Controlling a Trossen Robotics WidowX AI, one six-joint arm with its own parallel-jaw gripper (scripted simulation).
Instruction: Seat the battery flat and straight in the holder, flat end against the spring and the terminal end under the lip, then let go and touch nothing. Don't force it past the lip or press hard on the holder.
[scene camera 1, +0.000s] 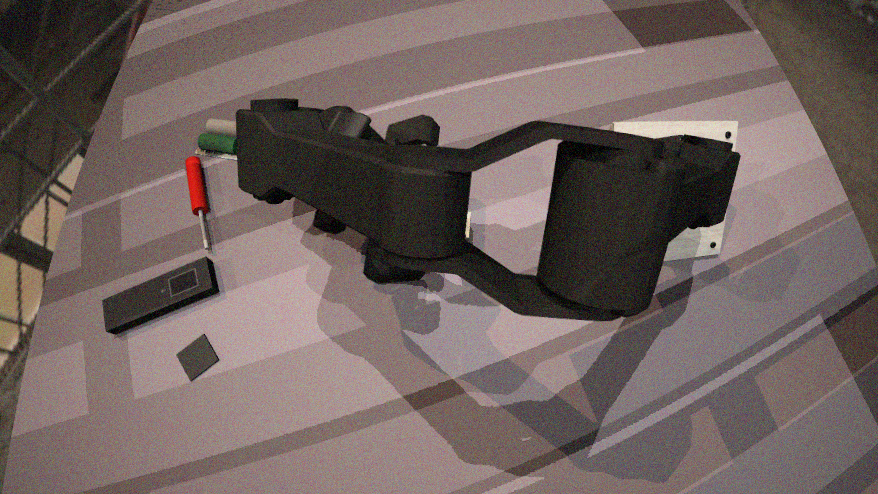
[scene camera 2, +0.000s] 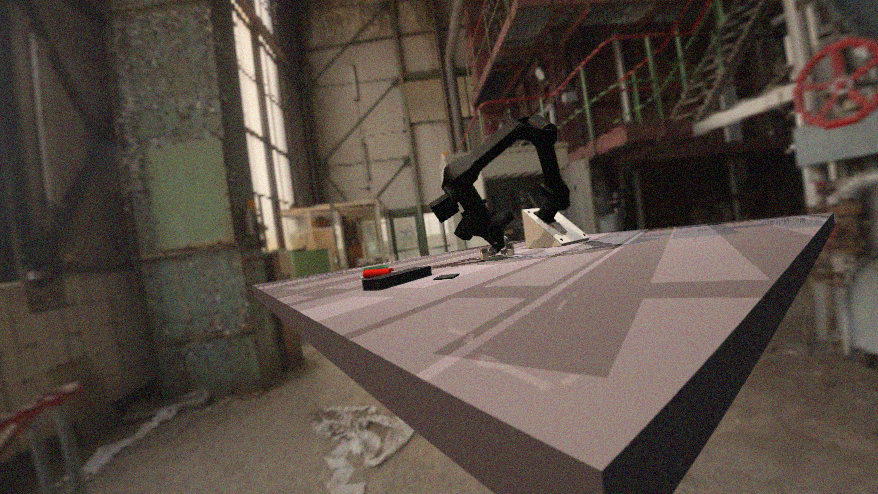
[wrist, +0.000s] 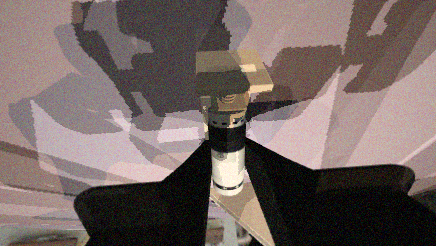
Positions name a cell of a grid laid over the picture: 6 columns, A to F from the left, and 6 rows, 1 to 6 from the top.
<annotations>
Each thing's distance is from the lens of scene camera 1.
my gripper (scene camera 1: D3): 51 cm
black flat box (scene camera 1: B4): 57 cm
red-handled screwdriver (scene camera 1: B3): 62 cm
</annotations>
